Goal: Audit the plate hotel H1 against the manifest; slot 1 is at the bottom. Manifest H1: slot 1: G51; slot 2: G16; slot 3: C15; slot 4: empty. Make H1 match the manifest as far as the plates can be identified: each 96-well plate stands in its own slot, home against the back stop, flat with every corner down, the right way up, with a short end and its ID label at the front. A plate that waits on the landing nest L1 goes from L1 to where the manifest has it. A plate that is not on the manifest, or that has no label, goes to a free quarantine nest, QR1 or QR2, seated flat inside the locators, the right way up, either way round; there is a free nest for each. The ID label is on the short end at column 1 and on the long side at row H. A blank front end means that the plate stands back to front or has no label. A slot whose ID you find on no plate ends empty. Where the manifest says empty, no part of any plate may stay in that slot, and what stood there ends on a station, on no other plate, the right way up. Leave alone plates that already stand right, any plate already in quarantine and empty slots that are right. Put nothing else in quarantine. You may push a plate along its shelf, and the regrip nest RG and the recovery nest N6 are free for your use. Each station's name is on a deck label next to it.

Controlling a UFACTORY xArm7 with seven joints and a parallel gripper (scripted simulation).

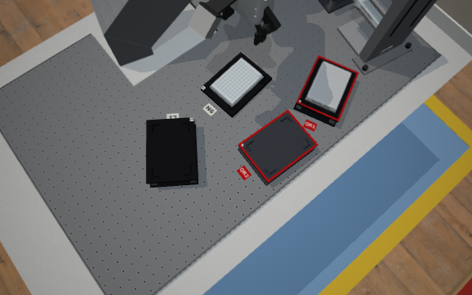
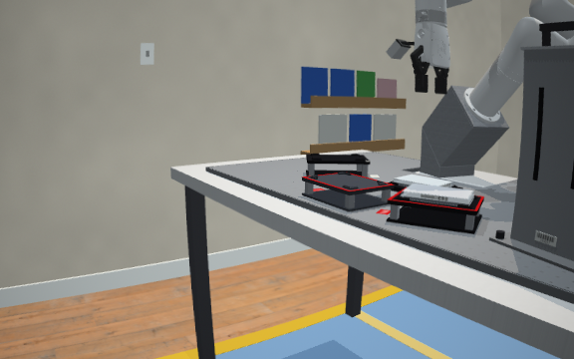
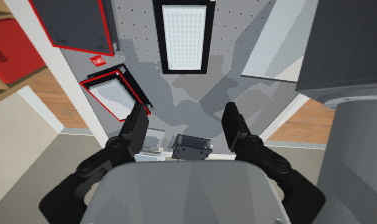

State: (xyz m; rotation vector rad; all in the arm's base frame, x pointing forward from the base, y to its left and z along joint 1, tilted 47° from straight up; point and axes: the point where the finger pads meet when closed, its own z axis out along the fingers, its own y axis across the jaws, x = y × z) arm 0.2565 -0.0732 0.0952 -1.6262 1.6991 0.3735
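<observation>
My hand is 10 mm to the left of the black nest N6 and 240 mm above it. From my hand the other things lie so: quarantine nest QR2: 210 mm ahead, 60 mm to the right, 210 mm below; N6 deck label: 10 mm ahead, 120 mm to the right, 240 mm below; A1 mark: 50 mm behind, 90 mm to the right, 230 mm below.
</observation>
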